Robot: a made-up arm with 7 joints.
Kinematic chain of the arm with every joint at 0, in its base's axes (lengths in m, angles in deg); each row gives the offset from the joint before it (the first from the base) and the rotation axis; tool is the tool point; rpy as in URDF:
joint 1: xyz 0 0 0 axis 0.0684 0.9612 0.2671
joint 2: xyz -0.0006 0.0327 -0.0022 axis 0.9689 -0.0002 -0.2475
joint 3: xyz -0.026 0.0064 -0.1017 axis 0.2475 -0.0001 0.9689
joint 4: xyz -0.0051 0 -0.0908 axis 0.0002 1 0
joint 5: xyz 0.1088 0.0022 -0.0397 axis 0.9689 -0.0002 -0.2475
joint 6: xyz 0.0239 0 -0.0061 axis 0.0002 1 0
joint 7: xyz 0.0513 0 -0.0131 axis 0.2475 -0.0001 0.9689
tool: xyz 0 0 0 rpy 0 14.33 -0.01
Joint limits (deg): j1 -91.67..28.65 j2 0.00..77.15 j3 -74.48..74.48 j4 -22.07..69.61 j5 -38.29..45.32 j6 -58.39..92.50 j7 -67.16..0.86
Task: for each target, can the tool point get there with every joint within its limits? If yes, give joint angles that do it. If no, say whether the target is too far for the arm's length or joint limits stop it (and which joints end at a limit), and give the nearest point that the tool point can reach.
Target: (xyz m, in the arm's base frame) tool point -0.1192 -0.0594 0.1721
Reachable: no: joint limits stop it (at a limit: joint 1, joint 2, joint 4, joint 6) | nearest point 0.0092 0.1261 0.1720 | short by 0.226 m
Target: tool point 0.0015 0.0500 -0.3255
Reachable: yes | joints 8.96 18.49 -44.79 14.37 32.14 72.67 -41.40
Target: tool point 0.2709 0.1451 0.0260
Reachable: yes | joints -52.96 39.44 15.03 9.68 4.36 -38.49 -43.46
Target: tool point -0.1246 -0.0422 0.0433
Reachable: no: joint limits stop it (at a limit: joint 1, joint 3, joint 4, joint 6) | nearest point -0.0620 -0.1155 -0.1158 | short by 0.186 m
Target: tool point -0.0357 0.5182 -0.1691
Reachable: no: too far | nearest point -0.0270 0.3988 -0.1281 | short by 0.127 m
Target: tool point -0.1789 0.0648 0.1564
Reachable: no: joint limits stop it (at a limit: joint 1, joint 2, joint 4) | nearest point -0.0532 0.1751 0.1344 | short by 0.169 m
